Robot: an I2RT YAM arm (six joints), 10 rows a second.
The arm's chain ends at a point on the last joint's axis. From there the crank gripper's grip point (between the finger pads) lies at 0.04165 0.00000 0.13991 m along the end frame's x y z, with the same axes.
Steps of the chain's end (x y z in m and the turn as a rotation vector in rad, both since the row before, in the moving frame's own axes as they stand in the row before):
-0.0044 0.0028 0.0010 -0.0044 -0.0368 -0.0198
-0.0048 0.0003 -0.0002 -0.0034 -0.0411 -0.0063
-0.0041 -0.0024 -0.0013 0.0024 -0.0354 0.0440
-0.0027 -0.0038 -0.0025 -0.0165 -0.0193 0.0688
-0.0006 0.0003 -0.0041 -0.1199 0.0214 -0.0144
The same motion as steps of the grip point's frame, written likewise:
-0.0096 0.0026 0.0024 -0.0044 -0.0368 -0.0198
-0.0106 0.0005 0.0014 -0.0034 -0.0411 -0.0063
-0.0091 -0.0010 0.0001 0.0024 -0.0354 0.0440
-0.0056 0.0013 -0.0018 -0.0165 -0.0193 0.0688
0.0025 0.0164 -0.0060 -0.1199 0.0214 -0.0144

